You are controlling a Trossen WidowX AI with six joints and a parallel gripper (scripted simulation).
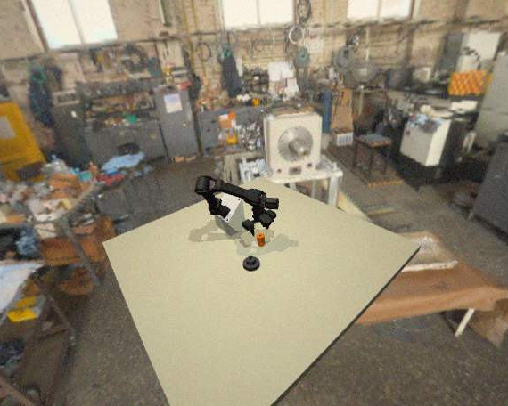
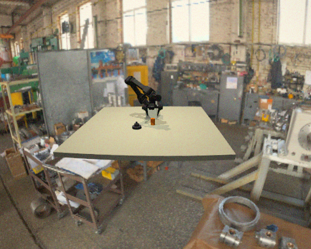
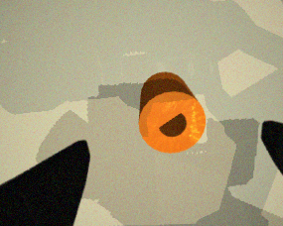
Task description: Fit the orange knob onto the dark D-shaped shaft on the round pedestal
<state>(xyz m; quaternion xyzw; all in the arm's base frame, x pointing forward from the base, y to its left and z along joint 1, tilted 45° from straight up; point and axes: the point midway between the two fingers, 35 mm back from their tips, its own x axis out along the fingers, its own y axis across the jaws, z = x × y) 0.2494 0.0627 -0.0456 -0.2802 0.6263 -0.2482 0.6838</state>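
Right now my gripper tip is 5 cm above the orange knob. The rest, counted from my gripper tip: pedestal: 10 cm ahead, 13 cm to the right, 5 cm below.
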